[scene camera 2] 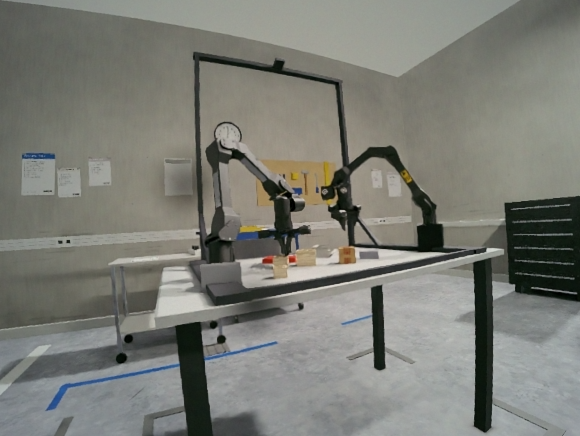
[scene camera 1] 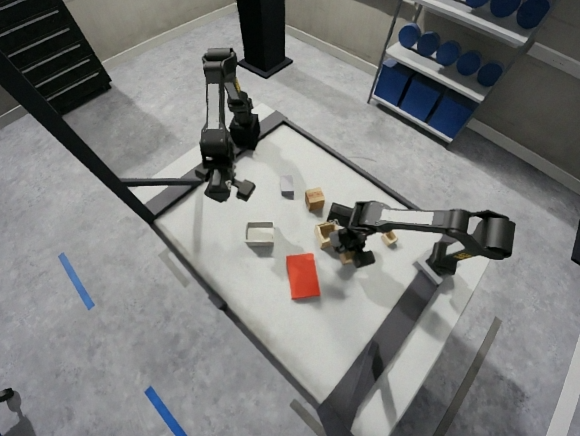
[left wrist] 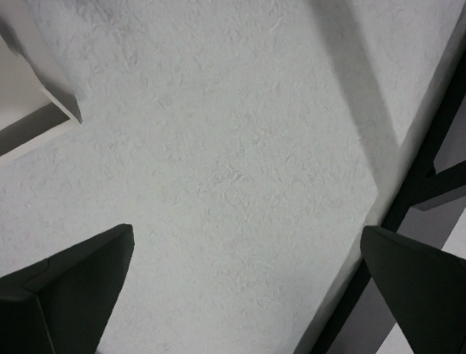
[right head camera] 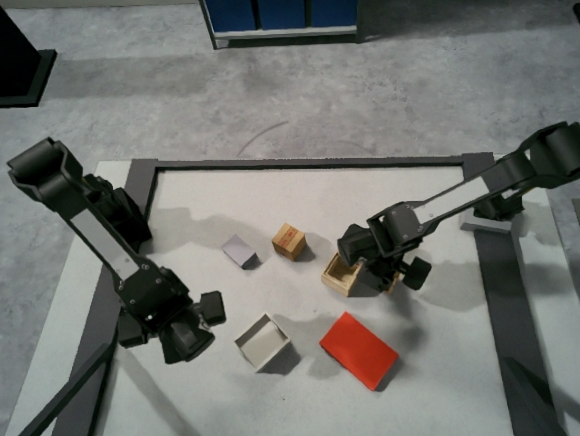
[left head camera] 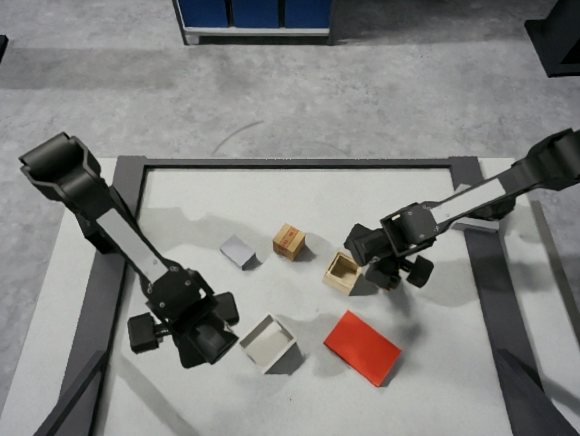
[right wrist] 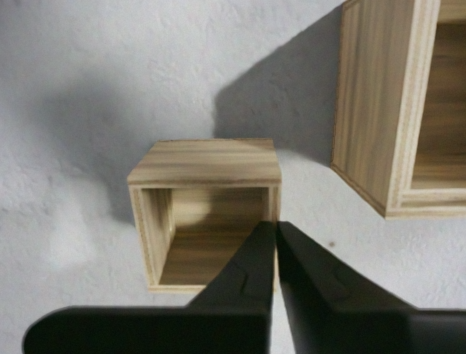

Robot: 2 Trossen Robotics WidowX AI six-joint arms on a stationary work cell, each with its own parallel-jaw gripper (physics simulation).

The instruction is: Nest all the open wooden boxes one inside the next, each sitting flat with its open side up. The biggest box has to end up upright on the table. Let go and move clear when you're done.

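Where they show: left gripper, fingertip midpoint: [scene camera 2: 349,228] [left wrist: 250,236]; right gripper, fingertip midpoint: [scene camera 2: 287,256] [right wrist: 273,232]; left arm's base, link origin: [scene camera 2: 430,224] [scene camera 1: 243,120] [right head camera: 107,210]; right arm's base, link origin: [scene camera 2: 221,266] [scene camera 1: 438,262] [right head camera: 490,205].
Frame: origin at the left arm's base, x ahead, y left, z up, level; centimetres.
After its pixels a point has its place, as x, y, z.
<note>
Two open wooden boxes [left head camera: 342,272] {42.4, -38.8, -10.7} [right head camera: 341,274] {42.0, -38.9, -10.7} [scene camera 1: 326,235] {41.7, -39.1, -10.7} [scene camera 2: 306,257] {44.8, -37.6, -8.2} stand nested and upright at the middle right, their double rim at the edge of the right wrist view. My right gripper [right wrist: 273,232] {49.0, -43.2, -7.2} [scene camera 2: 286,253] {49.0, -43.2, -7.2} is shut on the wall of another open wooden box [right wrist: 205,162] {48.0, -46.4, -8.0} [scene camera 2: 281,260] {52.2, -43.5, -8.3}, holding it low beside the nested pair, open side up. Its contact with the table cannot be told. A small wooden box [scene camera 1: 389,238] {64.6, -35.2, -11.1} [scene camera 2: 280,273] {65.6, -34.2, -10.0} rests apart near the right arm's base; the arm hides it in the head views. My left gripper [left wrist: 250,236] {5.5, -35.7, 0.4} is open and empty, high over the left side.
A pale grey open box [left head camera: 267,343] {18.6, -43.8, -10.8} [scene camera 1: 260,234] {18.3, -43.7, -10.8} and a red block [left head camera: 362,347] {35.8, -55.5, -9.4} [scene camera 1: 303,276] {36.3, -55.8, -9.4} lie nearer the front. A printed cardboard box [left head camera: 289,242] {34.3, -27.3, -5.7} [scene camera 2: 347,255] {37.5, -24.7, -8.4} and a small grey block [left head camera: 238,251] {23.2, -21.9, -8.4} stand farther back, left of the nested boxes.
</note>
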